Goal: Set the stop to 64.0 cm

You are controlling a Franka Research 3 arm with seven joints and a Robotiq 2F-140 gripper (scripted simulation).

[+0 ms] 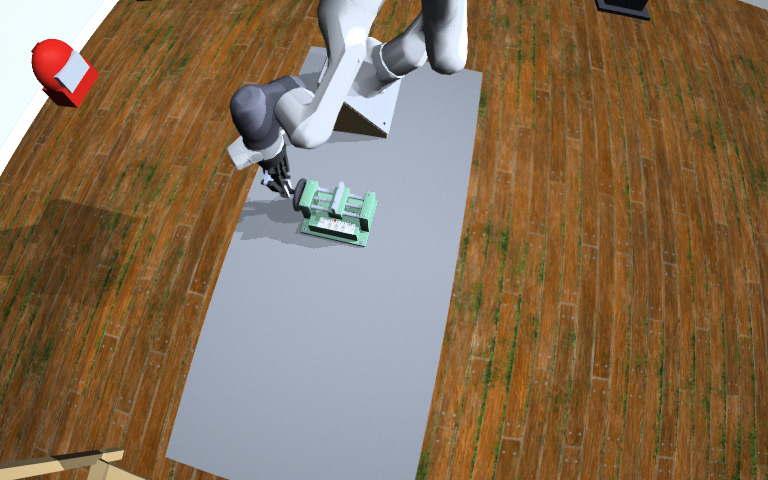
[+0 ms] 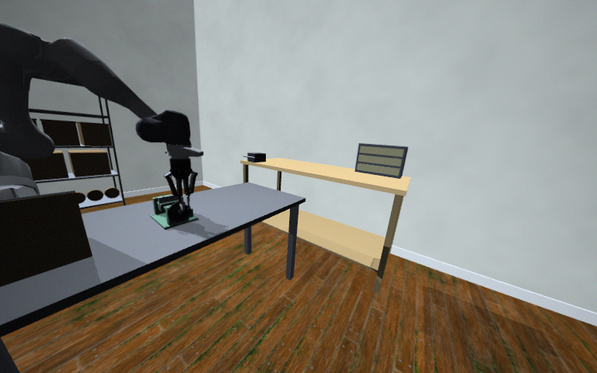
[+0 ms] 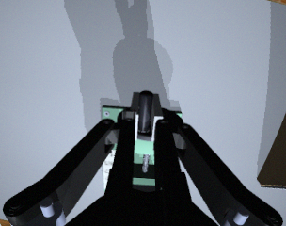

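Right now the dark handwheel is 30 mm below my hand and 20 mm to the left of it. Round my hand: stop carriage (150 mm to the left, 40 mm below, 20 mm ahead).
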